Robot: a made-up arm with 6 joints. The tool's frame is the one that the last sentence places. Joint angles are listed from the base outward.
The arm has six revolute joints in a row. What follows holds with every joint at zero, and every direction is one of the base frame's.
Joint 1 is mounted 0.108 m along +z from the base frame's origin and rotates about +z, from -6.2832 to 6.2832 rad.
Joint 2 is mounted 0.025 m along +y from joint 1 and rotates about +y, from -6.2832 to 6.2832 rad.
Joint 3 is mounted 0.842 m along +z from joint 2 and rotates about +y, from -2.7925 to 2.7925 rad.
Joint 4 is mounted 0.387 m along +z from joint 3 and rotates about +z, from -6.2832 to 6.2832 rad.
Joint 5 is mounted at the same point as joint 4 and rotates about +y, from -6.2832 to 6.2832 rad.
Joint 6 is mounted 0.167 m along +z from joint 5 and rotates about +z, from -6.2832 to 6.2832 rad.
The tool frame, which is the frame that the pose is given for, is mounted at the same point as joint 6; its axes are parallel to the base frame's.
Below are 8 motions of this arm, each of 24 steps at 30 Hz.
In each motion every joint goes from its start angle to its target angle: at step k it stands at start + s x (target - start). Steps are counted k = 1, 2, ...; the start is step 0. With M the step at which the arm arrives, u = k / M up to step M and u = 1 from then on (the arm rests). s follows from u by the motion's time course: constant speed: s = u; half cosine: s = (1 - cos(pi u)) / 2; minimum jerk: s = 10 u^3 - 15 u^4 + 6 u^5.
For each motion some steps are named. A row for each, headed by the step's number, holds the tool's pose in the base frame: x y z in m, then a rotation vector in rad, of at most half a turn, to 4 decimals.
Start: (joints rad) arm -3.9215 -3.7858 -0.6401 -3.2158 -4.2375 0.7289
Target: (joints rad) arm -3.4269 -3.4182 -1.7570 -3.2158 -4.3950 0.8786
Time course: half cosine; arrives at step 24
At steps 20, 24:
20: -0.4786 0.1191 -0.4180 0.4826 0.5781 0.5211
24: -0.4508 0.0939 -0.4109 0.4989 0.6182 0.5568

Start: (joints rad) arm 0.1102 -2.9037 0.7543 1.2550 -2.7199 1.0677
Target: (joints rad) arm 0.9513 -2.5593 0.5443 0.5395 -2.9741 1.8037
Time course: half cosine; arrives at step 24
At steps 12, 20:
12: -0.4411 -0.2738 -0.8017 0.2234 1.2765 0.7977
20: -0.4040 -0.4911 -0.7262 0.3067 1.4469 1.6804

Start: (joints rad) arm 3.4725 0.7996 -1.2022 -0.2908 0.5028 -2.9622
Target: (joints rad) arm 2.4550 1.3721 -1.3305 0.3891 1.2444 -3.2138
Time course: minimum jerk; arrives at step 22
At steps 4, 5, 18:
4: -0.4761 -0.1428 1.2021 -0.1064 -0.1590 0.2184
5: -0.5048 -0.1324 1.1904 -0.0969 -0.1998 0.1948
18: -0.8308 0.5201 0.7379 -0.1433 -1.2283 -0.2940

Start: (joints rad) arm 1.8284 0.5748 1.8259 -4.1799 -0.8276 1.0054
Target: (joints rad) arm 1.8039 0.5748 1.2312 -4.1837 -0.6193 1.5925
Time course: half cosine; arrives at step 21
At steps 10, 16, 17, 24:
10: -0.1413 0.8540 0.4974 -2.1779 -1.5734 -1.1253
16: -0.1592 0.9252 0.6054 -2.0659 -1.0814 -1.0116
17: -0.1608 0.9317 0.6191 -2.0480 -1.0300 -0.9938
24: -0.1635 0.9427 0.6453 -2.0123 -0.9371 -0.9585

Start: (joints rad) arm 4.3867 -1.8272 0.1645 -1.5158 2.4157 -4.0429
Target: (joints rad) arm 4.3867 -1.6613 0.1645 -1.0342 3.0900 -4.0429
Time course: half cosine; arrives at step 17
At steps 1, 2, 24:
1: 0.2637 1.0464 -0.1215 -0.1259 -1.5362 0.9733
2: 0.2656 1.0449 -0.1157 -0.1016 -1.5334 0.9777
24: 0.3551 0.9966 0.0526 0.8764 -1.4779 1.0116

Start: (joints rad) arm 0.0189 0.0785 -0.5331 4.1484 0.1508 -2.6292
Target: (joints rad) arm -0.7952 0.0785 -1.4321 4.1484 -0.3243 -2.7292
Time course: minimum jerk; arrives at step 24
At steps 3, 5, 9, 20, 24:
3: -0.1950 0.0037 1.4343 -0.3174 -0.5287 1.5087
5: -0.2140 0.0153 1.4239 -0.3639 -0.5295 1.4593
9: -0.2824 0.0814 1.3692 -0.5609 -0.5175 1.2344
20: -0.2820 0.3654 1.1082 -1.1287 -0.3368 0.4112
24: -0.2723 0.3777 1.0927 -1.1546 -0.3231 0.3664

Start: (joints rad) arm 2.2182 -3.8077 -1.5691 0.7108 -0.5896 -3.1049
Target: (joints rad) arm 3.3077 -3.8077 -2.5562 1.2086 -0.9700 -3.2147
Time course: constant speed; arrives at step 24
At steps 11, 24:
11: -0.5931 0.3426 -0.0679 -0.4597 0.3826 0.3489
24: -0.4440 0.0308 -0.0781 -0.6534 0.8520 1.2211

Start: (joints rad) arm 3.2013 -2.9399 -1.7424 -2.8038 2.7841 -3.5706
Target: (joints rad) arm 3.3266 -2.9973 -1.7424 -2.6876 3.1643 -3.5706
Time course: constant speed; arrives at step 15
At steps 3, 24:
3: -0.0672 -0.0144 -0.6796 1.4439 0.7818 2.0803
24: -0.0924 -0.0444 -0.7226 1.7105 1.0004 1.7720

